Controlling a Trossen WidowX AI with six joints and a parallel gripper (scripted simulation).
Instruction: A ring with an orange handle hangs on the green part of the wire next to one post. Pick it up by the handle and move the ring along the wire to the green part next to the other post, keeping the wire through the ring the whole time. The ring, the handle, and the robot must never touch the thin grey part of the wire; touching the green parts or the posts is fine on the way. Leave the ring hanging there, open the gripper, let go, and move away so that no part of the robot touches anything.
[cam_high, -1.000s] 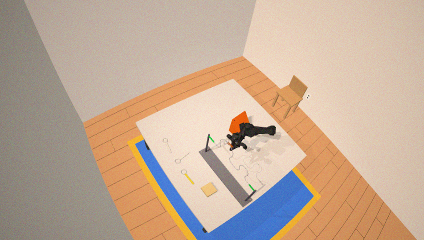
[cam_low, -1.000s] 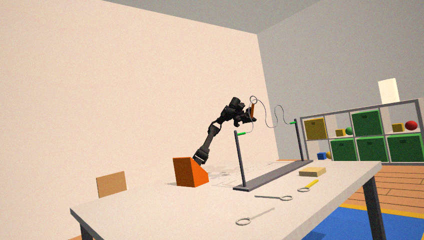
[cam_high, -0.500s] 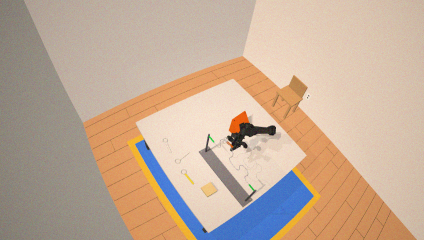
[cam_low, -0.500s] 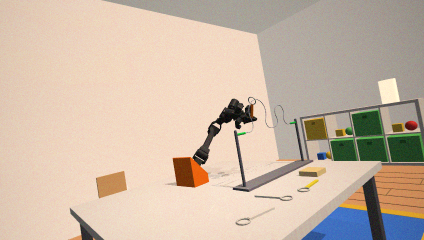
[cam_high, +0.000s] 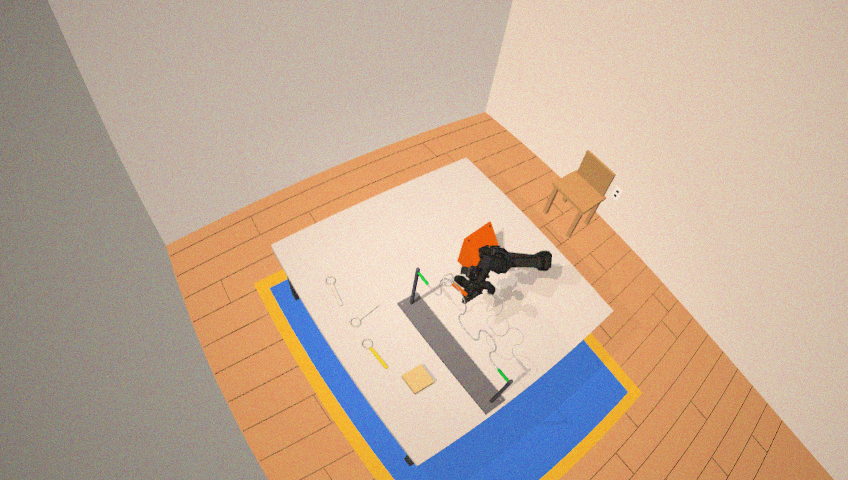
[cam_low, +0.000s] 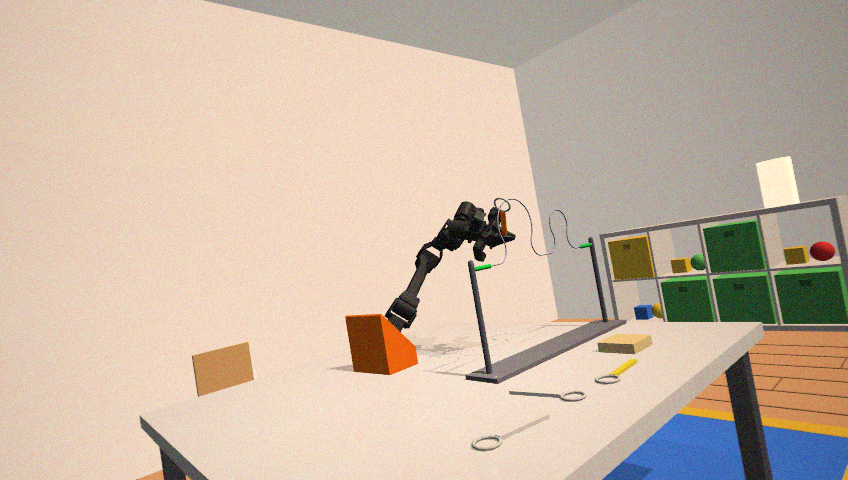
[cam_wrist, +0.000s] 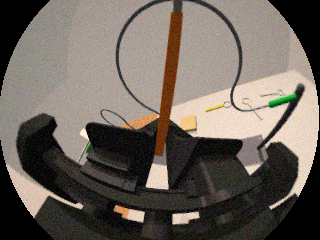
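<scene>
My gripper tip is now 20 mm short of the ring with orange handle, 50 mm to the left of it and 70 mm below it. Also, from my gripper tip: tan block: 230 mm ahead, 100 mm to the left, 330 mm below; then yellow-handled ring: 320 mm ahead, 120 mm to the right, 340 mm below.
</scene>
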